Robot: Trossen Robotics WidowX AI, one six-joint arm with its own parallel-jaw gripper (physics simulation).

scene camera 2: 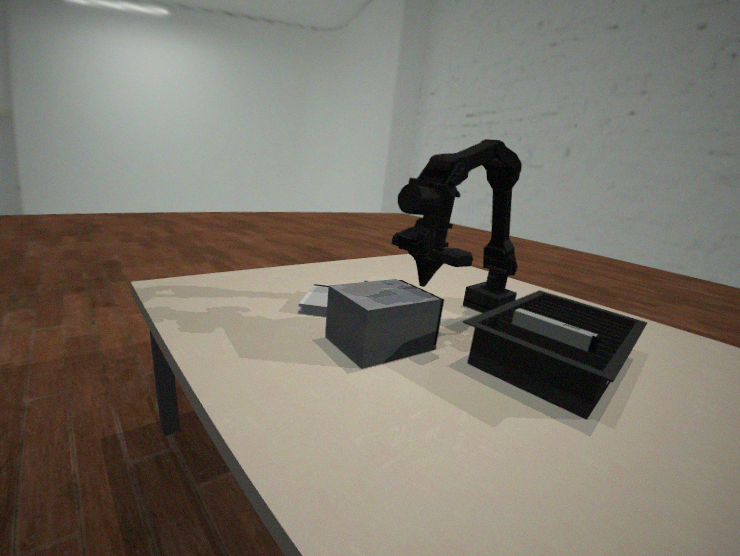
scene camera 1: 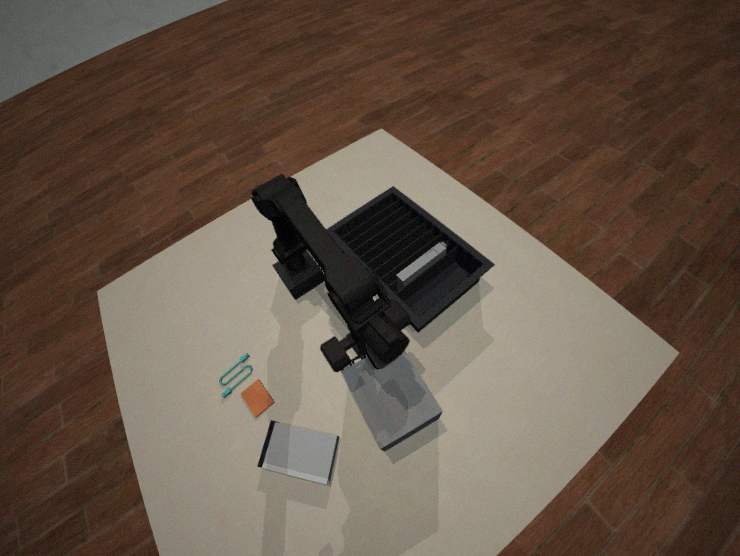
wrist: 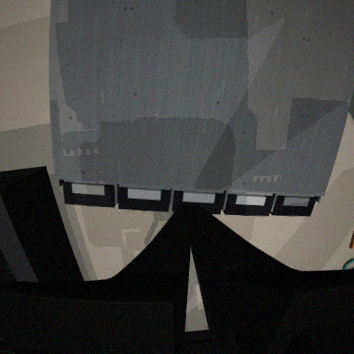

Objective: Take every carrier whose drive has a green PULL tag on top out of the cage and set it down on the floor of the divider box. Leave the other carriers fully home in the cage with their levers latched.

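Places are measured from the arm's base along level axes (x back, y up, z left), in metres.
Pixels of known places: gripper, fingertip midpoint: [scene camera 2: 422,286] [wrist: 188,211]; arm's base, link origin: [scene camera 2: 494,289] [scene camera 1: 296,264].
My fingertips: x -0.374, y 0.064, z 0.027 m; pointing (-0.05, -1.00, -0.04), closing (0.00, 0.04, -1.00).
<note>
For each thing: its middle in the pictures, then the offset to it from my fingertips. "spot": a spot on its surface instead. Level surfaces: height alone.
- grey cage, body centre: [wrist: 198,50] [scene camera 2: 383,322] [scene camera 1: 390,394] dx -0.092, dy -0.075, dz -0.015 m
- leftmost carrier, body centre: [wrist: 114,56] dx -0.085, dy -0.062, dz +0.044 m
- rightmost carrier, body centre: [wrist: 276,77] dx -0.073, dy -0.062, dz -0.072 m
- black divider box, body centre: [wrist: 5,306] [scene camera 2: 558,347] [scene camera 1: 404,258] dx +0.206, dy -0.094, dz +0.249 m
- pale carrier, body centre: [scene camera 2: 550,345] [scene camera 1: 423,270] dx +0.127, dy -0.066, dz +0.256 m
- flat pale grey unit, body centre: [scene camera 1: 298,451] [scene camera 2: 326,300] dx -0.070, dy -0.111, dz -0.265 m
- table, surface height: dy -0.125 m
- orange square, surface spot: [wrist: 352,240] spot: dx +0.135, dy -0.121, dz -0.277 m
- teal cable, body centre: [scene camera 1: 235,374] dx +0.198, dy -0.120, dz -0.330 m
The grey cage [scene camera 1: 397,415] [scene camera 2: 382,334] [wrist: 150,90] stands mid-table. Several carrier fronts with dark frames and pale faces line its near edge in the wrist view, such as the leftmost carrier [wrist: 90,194] and the rightmost carrier [wrist: 294,205]. Levers and latching are too small to tell. The black divider box [scene camera 1: 441,227] [scene camera 2: 532,376] [wrist: 56,235] holds one pale carrier [scene camera 1: 421,264] [scene camera 2: 553,328] beside its thin dividers. No green tag can be made out. My gripper [scene camera 2: 423,283] [wrist: 188,211] is shut and empty, its tips above the cage's front edge, overlapping the middle carrier front in the wrist view.
A flat pale grey unit [scene camera 1: 302,452] [scene camera 2: 314,300] with a dark end lies on the table [scene camera 1: 538,388] beside the cage. An orange square [scene camera 1: 257,398] [wrist: 352,240] and a teal cable [scene camera 1: 236,383] lie near it. My arm reaches past the divider box.
</note>
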